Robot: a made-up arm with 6 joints. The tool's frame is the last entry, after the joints. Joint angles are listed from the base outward. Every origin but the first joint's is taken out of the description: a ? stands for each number. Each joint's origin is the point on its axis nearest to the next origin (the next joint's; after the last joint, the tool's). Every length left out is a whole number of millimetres.
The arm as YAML. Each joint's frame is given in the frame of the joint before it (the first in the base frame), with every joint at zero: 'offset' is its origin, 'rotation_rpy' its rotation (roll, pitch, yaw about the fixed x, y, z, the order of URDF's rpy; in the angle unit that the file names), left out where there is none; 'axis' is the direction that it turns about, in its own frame. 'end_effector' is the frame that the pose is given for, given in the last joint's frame.
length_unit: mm
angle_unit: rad
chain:
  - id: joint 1
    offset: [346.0, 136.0, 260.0]
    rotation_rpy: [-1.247, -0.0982, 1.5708]
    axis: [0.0, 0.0, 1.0]
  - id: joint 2
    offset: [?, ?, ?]
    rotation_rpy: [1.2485, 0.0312, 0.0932]
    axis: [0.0, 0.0, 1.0]
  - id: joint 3
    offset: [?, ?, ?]
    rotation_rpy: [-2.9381, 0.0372, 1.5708]
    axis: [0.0, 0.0, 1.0]
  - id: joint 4
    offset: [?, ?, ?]
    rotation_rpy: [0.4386, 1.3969, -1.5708]
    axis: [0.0, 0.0, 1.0]
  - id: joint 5
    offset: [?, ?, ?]
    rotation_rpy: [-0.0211, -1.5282, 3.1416]
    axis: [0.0, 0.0, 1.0]
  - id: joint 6
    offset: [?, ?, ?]
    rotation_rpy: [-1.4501, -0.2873, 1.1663]
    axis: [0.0, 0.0, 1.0]
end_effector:
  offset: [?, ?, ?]
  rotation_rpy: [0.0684, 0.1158, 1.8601]
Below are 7 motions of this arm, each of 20 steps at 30 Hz.
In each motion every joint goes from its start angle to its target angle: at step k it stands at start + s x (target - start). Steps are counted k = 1, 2, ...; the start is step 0. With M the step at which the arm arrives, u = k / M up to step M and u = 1 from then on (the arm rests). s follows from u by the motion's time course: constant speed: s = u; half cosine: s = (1 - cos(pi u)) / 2; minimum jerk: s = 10 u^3 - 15 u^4 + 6 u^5.
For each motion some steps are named. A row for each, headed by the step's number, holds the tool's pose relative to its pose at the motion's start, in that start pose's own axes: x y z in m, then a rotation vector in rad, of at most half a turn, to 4 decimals.
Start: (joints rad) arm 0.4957 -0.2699 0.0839 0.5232 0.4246 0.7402
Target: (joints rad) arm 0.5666 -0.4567 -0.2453 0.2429 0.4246 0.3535
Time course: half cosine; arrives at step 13
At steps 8, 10, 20:
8: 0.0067 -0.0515 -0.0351 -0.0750 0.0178 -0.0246
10: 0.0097 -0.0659 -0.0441 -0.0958 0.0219 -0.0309
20: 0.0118 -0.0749 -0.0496 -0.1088 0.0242 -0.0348

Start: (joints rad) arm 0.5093 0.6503 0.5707 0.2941 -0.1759 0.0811
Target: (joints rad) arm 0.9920 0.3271 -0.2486 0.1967 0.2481 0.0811
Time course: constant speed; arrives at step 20
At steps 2, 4, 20:
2: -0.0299 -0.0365 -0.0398 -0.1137 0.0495 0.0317
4: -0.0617 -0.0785 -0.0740 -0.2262 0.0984 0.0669
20: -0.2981 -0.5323 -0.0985 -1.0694 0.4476 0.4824

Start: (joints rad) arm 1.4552 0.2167 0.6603 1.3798 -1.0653 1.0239
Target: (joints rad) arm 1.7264 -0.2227 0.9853 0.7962 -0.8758 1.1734
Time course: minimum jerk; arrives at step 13
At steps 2, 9, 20:
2: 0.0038 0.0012 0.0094 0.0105 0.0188 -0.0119
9: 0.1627 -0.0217 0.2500 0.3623 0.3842 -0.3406
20: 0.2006 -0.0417 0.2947 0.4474 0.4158 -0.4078

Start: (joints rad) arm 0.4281 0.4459 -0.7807 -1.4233 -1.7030 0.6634
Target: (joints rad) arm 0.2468 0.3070 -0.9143 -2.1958 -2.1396 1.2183
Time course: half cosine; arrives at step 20
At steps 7, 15, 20:
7: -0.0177 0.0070 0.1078 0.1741 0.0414 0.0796
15: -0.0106 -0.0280 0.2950 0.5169 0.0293 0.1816
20: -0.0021 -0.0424 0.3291 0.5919 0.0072 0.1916

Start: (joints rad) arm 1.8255 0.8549 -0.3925 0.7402 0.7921 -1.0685
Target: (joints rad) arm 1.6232 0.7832 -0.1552 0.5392 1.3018 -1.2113
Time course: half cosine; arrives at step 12
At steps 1, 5, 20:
1: 0.0007 -0.0003 -0.0030 -0.0056 -0.0015 -0.0012
5: 0.0136 -0.0073 -0.0590 -0.1120 -0.0344 -0.0213
20: 0.0311 -0.0187 -0.1322 -0.2507 -0.0977 -0.0395

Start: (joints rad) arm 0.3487 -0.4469 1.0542 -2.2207 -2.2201 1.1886
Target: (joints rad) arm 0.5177 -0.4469 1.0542 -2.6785 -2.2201 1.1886
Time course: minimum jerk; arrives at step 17
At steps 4, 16, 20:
4: 0.0096 0.0002 0.0078 0.0177 -0.0026 -0.0232
16: 0.0997 -0.0277 0.0941 0.2139 -0.0249 -0.2495
20: 0.0999 -0.0278 0.0943 0.2143 -0.0249 -0.2499

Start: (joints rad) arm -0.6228 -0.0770 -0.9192 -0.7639 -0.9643 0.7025
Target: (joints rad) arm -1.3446 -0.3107 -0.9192 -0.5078 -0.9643 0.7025
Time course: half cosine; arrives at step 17
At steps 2, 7, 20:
2: -0.0001 -0.0028 -0.0078 -0.0214 -0.0272 0.0072
7: 0.0128 -0.0411 -0.0785 -0.2287 -0.2909 0.0826
20: 0.0983 -0.1514 -0.1575 -0.6190 -0.7911 0.2618

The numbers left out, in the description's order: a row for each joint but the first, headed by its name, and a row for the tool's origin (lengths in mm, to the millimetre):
joint 2: -270.0 153.0 0.0
joint 3: 27.0 -16.0 0.0
joint 4: -8.0 -86.0 0.0
joint 5: 38.0 -165.0 0.0
joint 6: 114.0 -88.0 0.0
tool: -413.0 -250.0 0.0

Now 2 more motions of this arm.
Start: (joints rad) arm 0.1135 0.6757 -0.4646 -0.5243 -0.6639 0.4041
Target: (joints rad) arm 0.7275 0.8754 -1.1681 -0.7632 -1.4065 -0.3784
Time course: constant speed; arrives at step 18
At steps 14, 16, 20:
14: 0.3200 0.0711 -0.0802 -0.0429 0.7818 -0.7896
16: 0.3501 0.0552 -0.1466 -0.1141 0.8695 -0.9225
20: 0.3672 0.0310 -0.2207 -0.2022 0.9444 -1.0568

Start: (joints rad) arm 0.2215 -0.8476 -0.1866 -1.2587 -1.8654 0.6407
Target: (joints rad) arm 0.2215 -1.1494 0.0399 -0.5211 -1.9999 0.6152
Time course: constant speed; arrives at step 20
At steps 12, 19, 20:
12: -0.2446 -0.0979 -0.0336 0.0683 -0.2736 0.4926
19: -0.3476 -0.1937 -0.0684 0.1562 -0.4627 0.7599
20: -0.3593 -0.2085 -0.0746 0.1713 -0.4914 0.7963

